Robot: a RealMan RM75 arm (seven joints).
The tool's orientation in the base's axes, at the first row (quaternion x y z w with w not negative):
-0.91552, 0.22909, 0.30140, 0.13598
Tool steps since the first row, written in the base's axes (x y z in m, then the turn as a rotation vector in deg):
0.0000, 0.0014, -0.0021, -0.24, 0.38, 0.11
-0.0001, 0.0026, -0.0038, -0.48, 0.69, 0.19
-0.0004, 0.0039, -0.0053, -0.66, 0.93, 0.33
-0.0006, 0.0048, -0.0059, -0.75, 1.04, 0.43
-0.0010, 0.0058, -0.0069, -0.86, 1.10, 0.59
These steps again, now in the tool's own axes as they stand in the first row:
0.0008, -0.0010, 0.0022, -0.37, -0.22, 0.18
0.0014, -0.0018, 0.0040, -0.69, -0.37, 0.35
0.0017, -0.0026, 0.0058, -0.99, -0.50, 0.43
0.0016, -0.0032, 0.0068, -1.15, -0.56, 0.43
0.0016, -0.0037, 0.0081, -1.35, -0.58, 0.39

